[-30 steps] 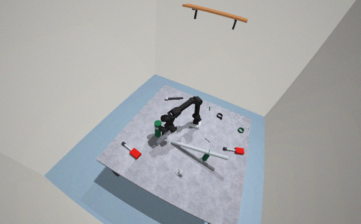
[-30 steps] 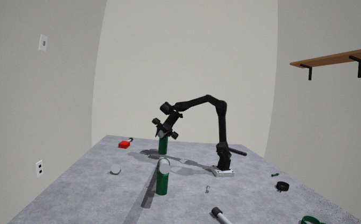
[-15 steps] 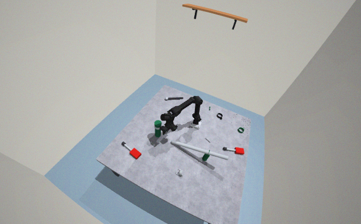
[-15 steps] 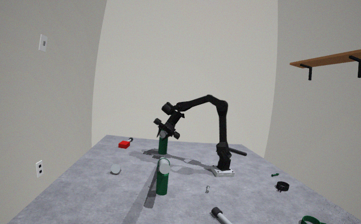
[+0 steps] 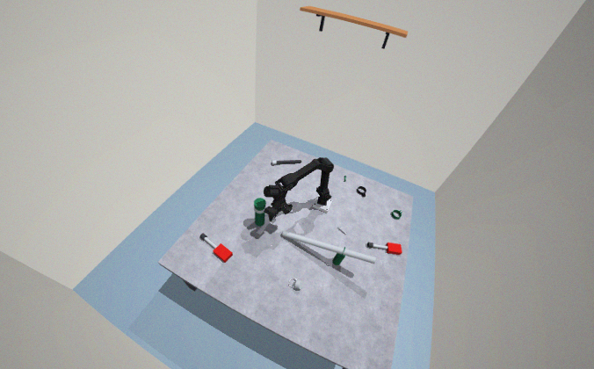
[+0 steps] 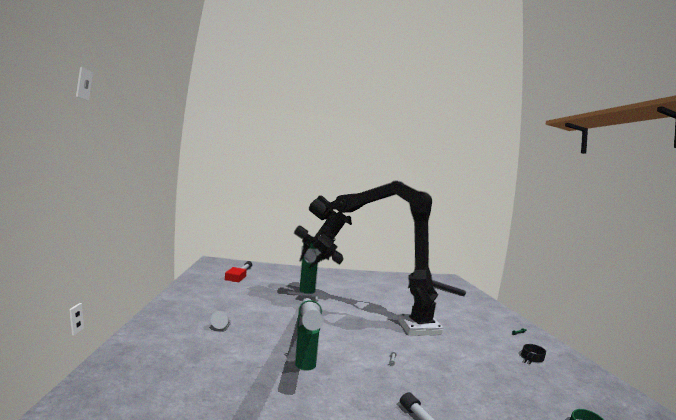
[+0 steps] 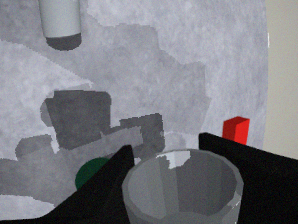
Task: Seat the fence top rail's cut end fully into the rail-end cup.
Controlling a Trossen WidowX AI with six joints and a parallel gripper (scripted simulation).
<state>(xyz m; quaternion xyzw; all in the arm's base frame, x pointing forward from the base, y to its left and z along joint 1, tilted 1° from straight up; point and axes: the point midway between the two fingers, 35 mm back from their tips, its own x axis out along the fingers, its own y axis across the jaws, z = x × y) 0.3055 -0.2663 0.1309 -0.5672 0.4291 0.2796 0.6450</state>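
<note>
Now: gripper tip 3 cm below the rail-end cup, 2 cm to the left of it and 2 cm past it. The rest, counted from my gripper tip: green post (43 cm to the left, 8 cm ahead, 2 cm below); green bolt (62 cm behind, 42 cm to the left, 12 cm below); white fitting (27 cm ahead, 21 cm to the left, 11 cm below).
</note>
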